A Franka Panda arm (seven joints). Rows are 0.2 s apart.
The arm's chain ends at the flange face. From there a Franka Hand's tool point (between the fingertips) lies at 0.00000 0.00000 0.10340 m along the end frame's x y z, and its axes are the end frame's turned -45 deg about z.
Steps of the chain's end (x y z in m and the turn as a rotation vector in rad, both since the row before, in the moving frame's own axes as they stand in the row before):
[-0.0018, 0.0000, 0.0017, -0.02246, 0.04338, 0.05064]
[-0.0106, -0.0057, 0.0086, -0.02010, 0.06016, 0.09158]
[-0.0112, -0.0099, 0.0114, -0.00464, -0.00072, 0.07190]
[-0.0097, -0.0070, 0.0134, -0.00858, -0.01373, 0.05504]
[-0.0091, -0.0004, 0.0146, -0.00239, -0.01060, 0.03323]
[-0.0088, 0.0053, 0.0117, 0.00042, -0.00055, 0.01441]
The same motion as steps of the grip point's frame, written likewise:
[0.0001, 0.0036, 0.0016, -0.04656, 0.01479, 0.05064]
[-0.0008, -0.0055, 0.0084, -0.05675, 0.02833, 0.09158]
[-0.0013, -0.0146, 0.0114, -0.00277, -0.00379, 0.07190]
[-0.0035, -0.0122, 0.0134, 0.00364, -0.01578, 0.05504]
[-0.0071, -0.0073, 0.0146, 0.00581, -0.00919, 0.03323]
[-0.0100, -0.0025, 0.0117, 0.00069, -0.00009, 0.01441]

